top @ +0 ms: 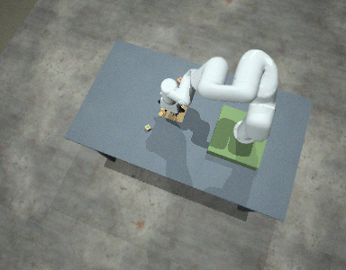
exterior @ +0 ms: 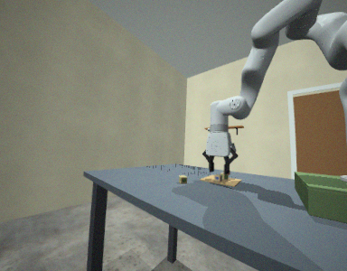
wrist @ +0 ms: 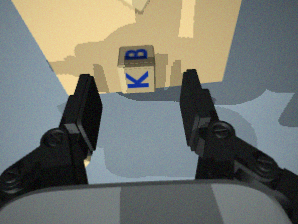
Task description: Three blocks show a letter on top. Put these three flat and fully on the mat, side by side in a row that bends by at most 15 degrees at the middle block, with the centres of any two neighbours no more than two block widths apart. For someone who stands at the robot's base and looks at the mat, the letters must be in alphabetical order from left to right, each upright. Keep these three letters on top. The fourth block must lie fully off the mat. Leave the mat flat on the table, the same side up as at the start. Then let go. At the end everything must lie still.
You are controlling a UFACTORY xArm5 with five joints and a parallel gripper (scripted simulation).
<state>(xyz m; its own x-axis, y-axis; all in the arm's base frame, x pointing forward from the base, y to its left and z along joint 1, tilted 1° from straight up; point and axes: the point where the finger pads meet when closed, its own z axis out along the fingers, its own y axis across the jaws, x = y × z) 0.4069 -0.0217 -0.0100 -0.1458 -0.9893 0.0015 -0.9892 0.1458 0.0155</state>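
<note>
The mat is 40 mm to the right of my hand and 50 mm below it. The rest, counted from my hand: block 100 mm ahead, 120 mm to the left, 40 mm below.
</note>
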